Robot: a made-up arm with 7 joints.
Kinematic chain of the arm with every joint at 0, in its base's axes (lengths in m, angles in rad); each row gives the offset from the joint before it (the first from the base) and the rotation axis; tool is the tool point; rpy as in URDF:
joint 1: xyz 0 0 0 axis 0.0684 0.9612 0.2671
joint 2: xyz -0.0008 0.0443 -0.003 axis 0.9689 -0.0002 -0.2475
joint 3: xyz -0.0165 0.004 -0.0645 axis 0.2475 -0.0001 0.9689
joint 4: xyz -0.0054 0 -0.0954 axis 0.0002 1 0
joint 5: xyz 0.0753 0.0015 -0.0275 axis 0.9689 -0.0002 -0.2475
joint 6: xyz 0.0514 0 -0.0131 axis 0.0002 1 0
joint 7: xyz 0.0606 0 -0.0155 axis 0.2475 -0.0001 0.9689
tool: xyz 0 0 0 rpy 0 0.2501 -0.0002
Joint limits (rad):
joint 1: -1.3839..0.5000
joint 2: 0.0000..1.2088
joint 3: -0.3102..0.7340
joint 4: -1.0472..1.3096
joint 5: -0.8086..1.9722
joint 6: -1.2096..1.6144
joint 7: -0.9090..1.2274
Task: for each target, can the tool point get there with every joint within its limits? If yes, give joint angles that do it. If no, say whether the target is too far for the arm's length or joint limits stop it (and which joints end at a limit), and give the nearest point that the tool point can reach.
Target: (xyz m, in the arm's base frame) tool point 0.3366 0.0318 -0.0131
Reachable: yes | joints -1.1745 0.1951 0.1507 0.5404 0.5389 -0.0747 -0.3851
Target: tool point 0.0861 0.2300 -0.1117
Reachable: yes | joints 0.1758 0.4498 0.5466 -0.4461 0.7802 1.1255 0.9937
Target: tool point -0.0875 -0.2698 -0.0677
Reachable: no: joint limits stop it (at a limit: joint 1, joint 2, joint 3, joint 4, joint 6) | nearest point 0.0468 -0.0612 0.0468 | short by 0.273 m
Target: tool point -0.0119 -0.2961 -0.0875
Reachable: no: joint limits stop it (at a limit: joint 2, joint 3, joint 6) | nearest point 0.1077 -0.0545 -0.0786 | short by 0.270 m
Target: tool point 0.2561 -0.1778 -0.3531
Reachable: no: too far | nearest point 0.2109 -0.0545 -0.2579 | short by 0.162 m
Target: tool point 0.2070 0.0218 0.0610
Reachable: yes | joints -0.9855 0.7651 -0.0282 -0.4699 1.4330 -0.5230 -0.4986
